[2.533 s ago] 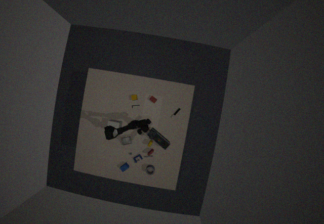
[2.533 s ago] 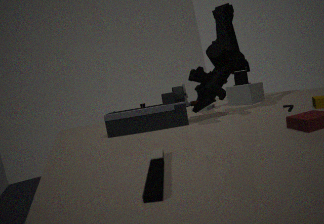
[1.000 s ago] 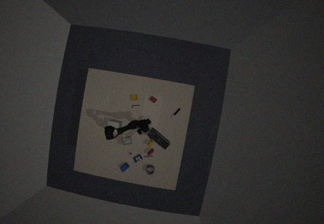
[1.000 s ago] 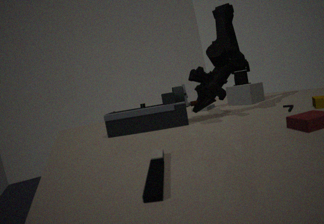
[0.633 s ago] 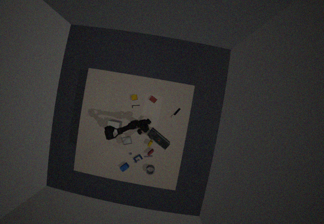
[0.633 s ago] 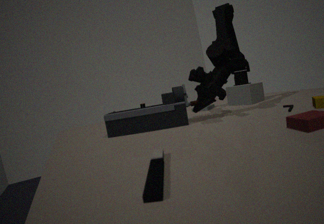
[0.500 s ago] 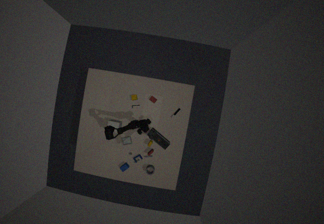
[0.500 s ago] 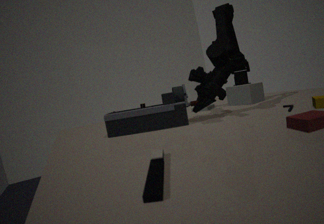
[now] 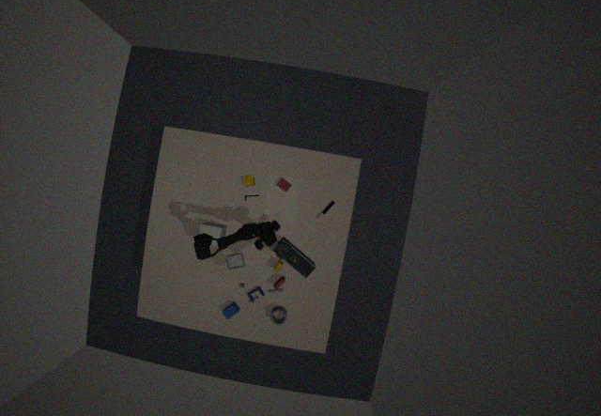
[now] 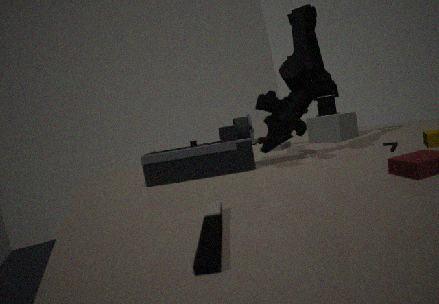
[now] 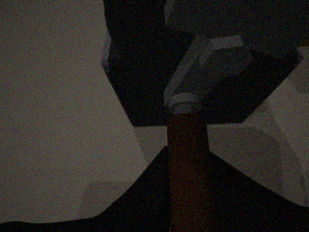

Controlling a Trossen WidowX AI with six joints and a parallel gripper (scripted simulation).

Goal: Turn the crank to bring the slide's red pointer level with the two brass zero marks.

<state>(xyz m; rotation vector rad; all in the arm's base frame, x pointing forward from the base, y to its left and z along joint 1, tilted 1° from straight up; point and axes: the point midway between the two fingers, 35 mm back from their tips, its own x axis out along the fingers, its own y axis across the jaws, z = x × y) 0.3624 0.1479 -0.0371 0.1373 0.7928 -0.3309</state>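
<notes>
Right now my gripper tip is 3 cm below the brown crank handle, 2 cm past it and 1 cm to the right of it. From my gripper tip the other things lie so: red pointer: 15 cm ahead, 7 cm to the right, 5 cm above; then grey plate: 23 cm to the right, 19 cm behind, 3 cm below; then blue piece: 54 cm to the right, 11 cm behind, 1 cm below.
</notes>
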